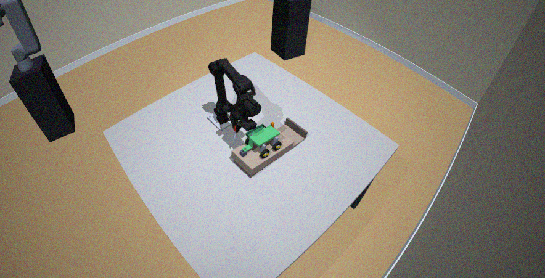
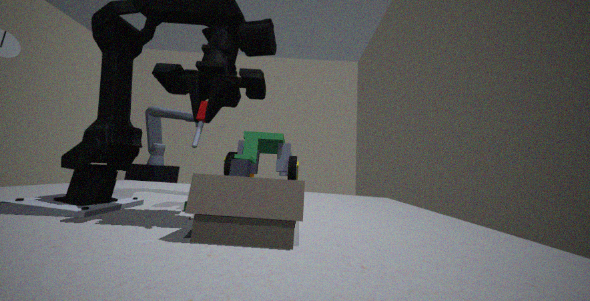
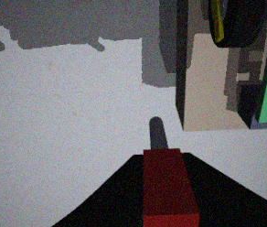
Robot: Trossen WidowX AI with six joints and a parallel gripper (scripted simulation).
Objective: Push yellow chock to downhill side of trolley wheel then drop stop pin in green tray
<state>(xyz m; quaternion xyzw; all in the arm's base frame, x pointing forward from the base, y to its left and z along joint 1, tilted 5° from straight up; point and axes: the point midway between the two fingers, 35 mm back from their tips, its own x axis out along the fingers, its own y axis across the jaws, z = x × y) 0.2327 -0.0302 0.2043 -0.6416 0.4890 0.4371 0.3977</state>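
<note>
Right now the green tray is 6 cm behind my gripper tip, 16 cm to the left of it and 17 cm below it. Round my gripper tip: stop pin: right at my gripper tip; then brown ramp: 8 cm ahead, 11 cm to the left, 12 cm below; then green-decked trolley: 8 cm ahead, 11 cm to the left, 6 cm below.
</note>
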